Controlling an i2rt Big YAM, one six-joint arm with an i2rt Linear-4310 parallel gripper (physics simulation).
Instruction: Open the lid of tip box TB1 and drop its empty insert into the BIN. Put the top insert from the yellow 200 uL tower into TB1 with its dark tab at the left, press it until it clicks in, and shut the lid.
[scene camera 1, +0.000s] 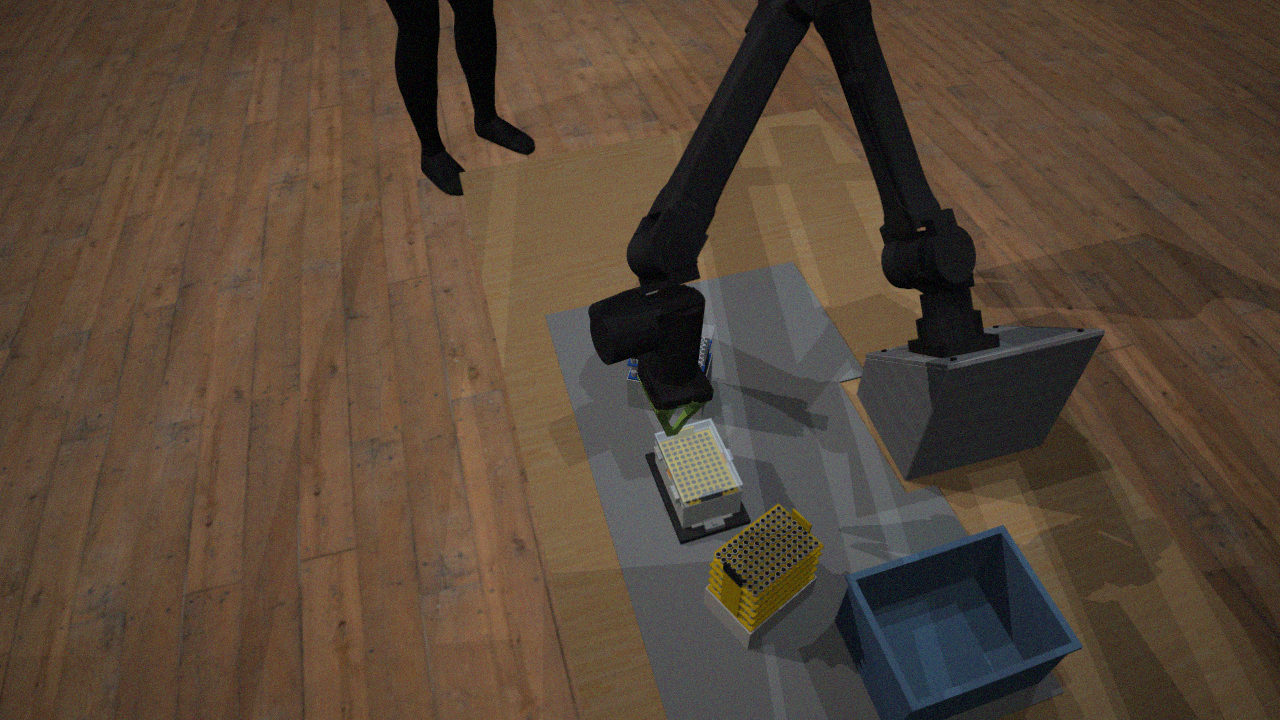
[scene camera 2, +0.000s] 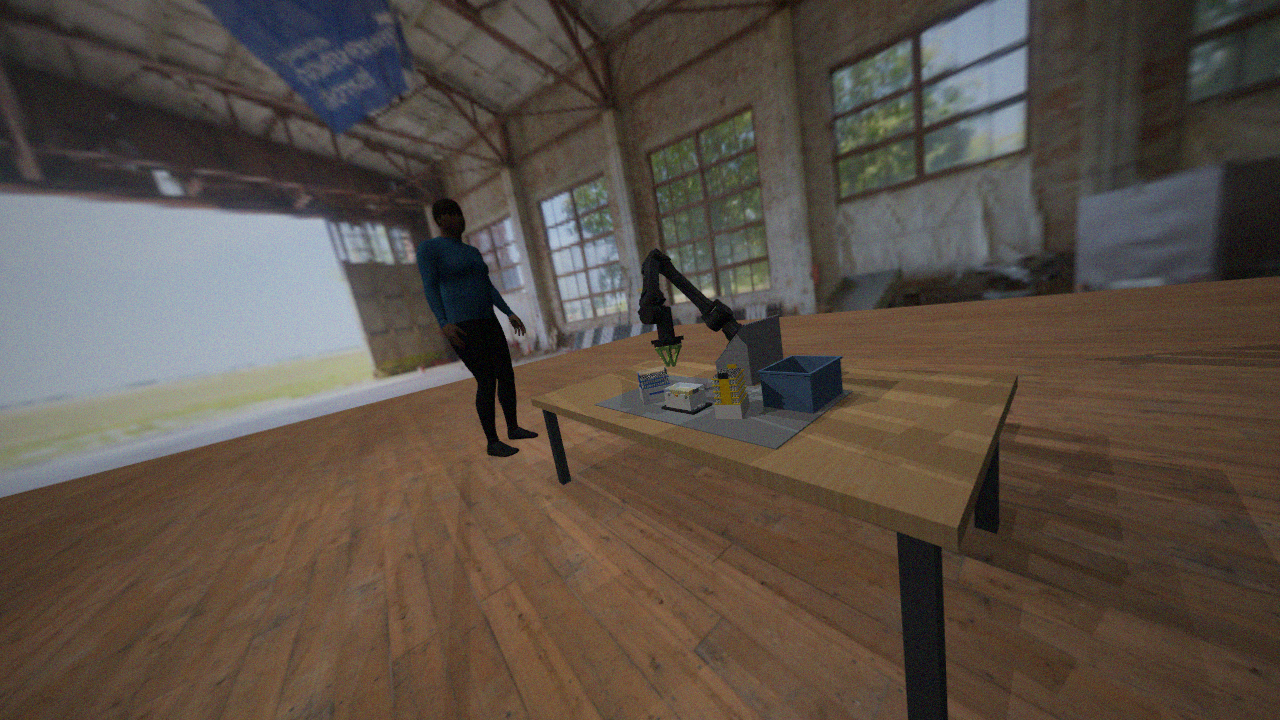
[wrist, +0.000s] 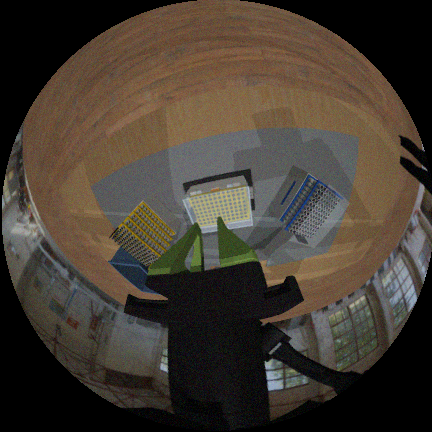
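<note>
Tip box TB1 (scene camera 1: 696, 465) (scene camera 2: 687, 395) (wrist: 219, 205) stands on a dark base plate in the middle of the grey mat (scene camera 1: 796, 447) (wrist: 132, 189). Its top shows a yellow grid in a white frame. I cannot tell whether a clear lid lies over it. The yellow 200 uL tower (scene camera 1: 765, 563) (scene camera 2: 729, 390) (wrist: 142, 233) stands beside it, towards the blue BIN (scene camera 1: 922, 556) (scene camera 2: 800, 383) (wrist: 128, 268). My gripper (scene camera 1: 677, 419) (scene camera 2: 667, 357) (wrist: 208, 223) hangs above the mat just behind TB1. Its green fingers are nearly together with nothing between them.
A blue-rimmed tip box (wrist: 308, 207) lies on the mat on the other side of TB1, mostly hidden by my wrist in scene camera 1. The grey robot base (scene camera 1: 975, 403) stands at the mat's edge. A person (scene camera 1: 447, 80) (scene camera 2: 465, 295) stands beyond the table (scene camera 2: 895, 447).
</note>
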